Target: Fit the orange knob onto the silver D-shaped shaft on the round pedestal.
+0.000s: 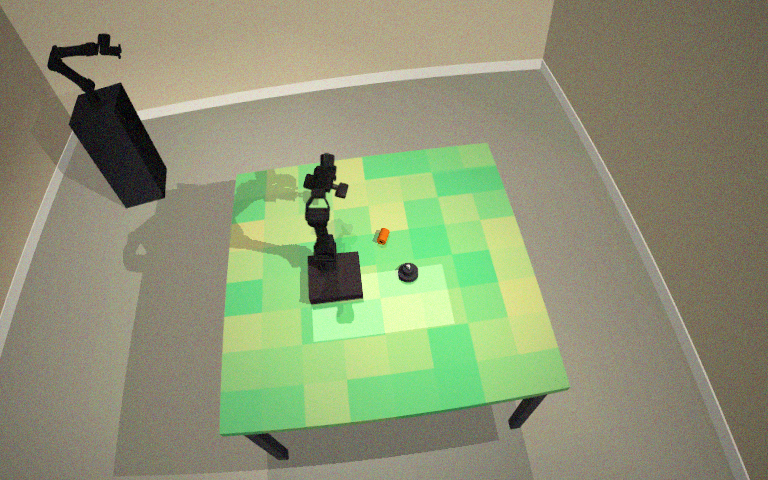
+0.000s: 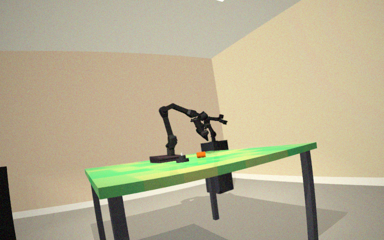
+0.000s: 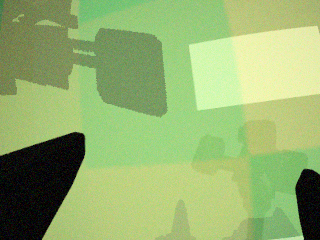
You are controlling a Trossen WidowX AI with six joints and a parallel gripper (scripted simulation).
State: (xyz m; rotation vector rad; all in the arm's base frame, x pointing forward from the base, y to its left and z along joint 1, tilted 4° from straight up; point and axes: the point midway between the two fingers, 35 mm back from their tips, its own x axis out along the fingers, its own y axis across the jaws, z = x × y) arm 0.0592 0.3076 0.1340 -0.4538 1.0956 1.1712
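The orange knob lies 200 mm ahead of my gripper tip, 220 mm to the right of it and 110 mm below it. Also, from my gripper tip: round dark pedestal: 250 mm ahead, 440 mm to the right, 100 mm below.
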